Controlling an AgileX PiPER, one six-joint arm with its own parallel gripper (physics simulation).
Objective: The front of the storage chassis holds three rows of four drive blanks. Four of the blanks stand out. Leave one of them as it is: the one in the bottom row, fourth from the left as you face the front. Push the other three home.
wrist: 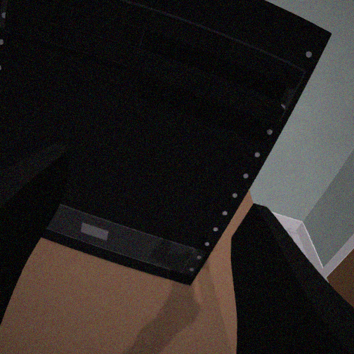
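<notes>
The storage chassis (150, 125) fills much of the wrist view as a very dark, tilted front. A row of small round pale dots runs down its right edge. A dark grey strip (135, 245) with a pale label (95, 231) crosses its lower end. A small faint lighter patch shows near the upper right edge. The face is too dark to tell the drive blanks, their rows or which stand out. My gripper (157, 196) is open, its two black fingers wide apart at the left and right, with the chassis front showing between them. Whether a finger touches it cannot be told.
A tan surface (100, 295) lies below the chassis, with a shadow across it. A white-edged object (311, 250) shows at the right behind the right finger. A grey-green background (310, 125) is at the upper right, and a brown patch (345, 277) at the right edge.
</notes>
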